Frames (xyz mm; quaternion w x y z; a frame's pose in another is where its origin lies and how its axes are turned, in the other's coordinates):
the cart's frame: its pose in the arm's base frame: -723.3 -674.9 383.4 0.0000 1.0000 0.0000 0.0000
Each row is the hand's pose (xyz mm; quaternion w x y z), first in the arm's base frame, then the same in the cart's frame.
Working: the arm's base frame: its pose in the cart's frame: 723.3 -674.9 383.4 0.0000 1.0000 0.0000 0.0000

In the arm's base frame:
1: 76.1 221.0 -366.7 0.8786 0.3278 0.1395 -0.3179
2: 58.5 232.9 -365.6 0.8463 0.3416 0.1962 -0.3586
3: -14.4 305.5 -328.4 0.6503 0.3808 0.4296 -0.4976
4: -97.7 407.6 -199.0 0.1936 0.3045 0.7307 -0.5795
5: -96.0 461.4 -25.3 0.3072 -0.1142 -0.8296 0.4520
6: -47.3 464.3 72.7 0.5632 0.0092 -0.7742 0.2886
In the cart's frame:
1: 799.4 -895.9 750.1 0.3278 -0.8786 -0.3179 -0.1395
2: 781.8 -907.8 749.0 0.3416 -0.8463 -0.3586 -0.1962
3: 708.9 -980.4 711.8 0.3808 -0.6503 -0.4976 -0.4296
4: 625.6 -1082.5 582.4 0.3045 -0.1936 -0.5795 -0.7307
5: 627.3 -1136.3 408.7 0.1142 0.3072 -0.4520 -0.8296
6: 676.0 -1139.2 310.7 0.0092 -0.5632 0.2886 0.7742

